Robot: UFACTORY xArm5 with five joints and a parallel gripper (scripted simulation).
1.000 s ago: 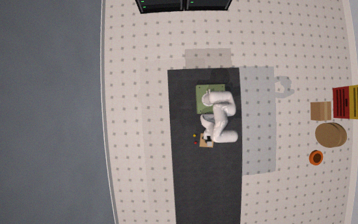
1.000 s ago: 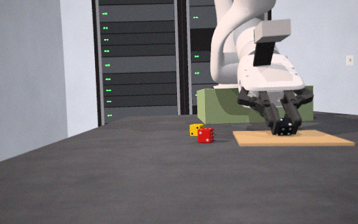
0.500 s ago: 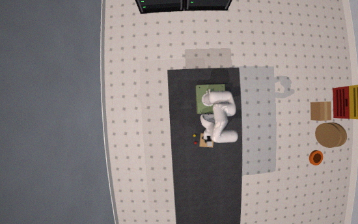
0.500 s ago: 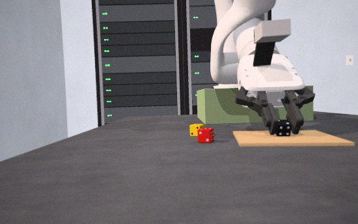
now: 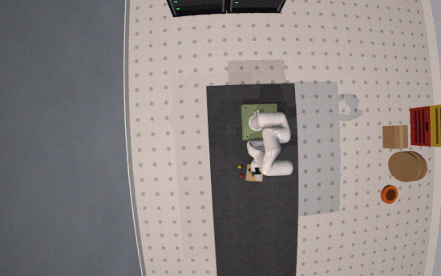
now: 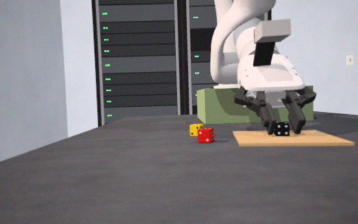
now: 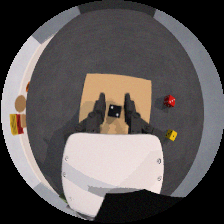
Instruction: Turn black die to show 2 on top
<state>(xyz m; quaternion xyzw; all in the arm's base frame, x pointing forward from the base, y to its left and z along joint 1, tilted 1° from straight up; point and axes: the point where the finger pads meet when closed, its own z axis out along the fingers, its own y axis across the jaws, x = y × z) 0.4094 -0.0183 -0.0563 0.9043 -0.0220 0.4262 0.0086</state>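
My gripper is now 2 cm above the black die and 1 cm past it. Also, from my hand: tan mat: 3 cm below; red die: 12 cm to the right, 2 cm below, 1 cm ahead; yellow die: 13 cm to the right, 6 cm behind, 2 cm below.
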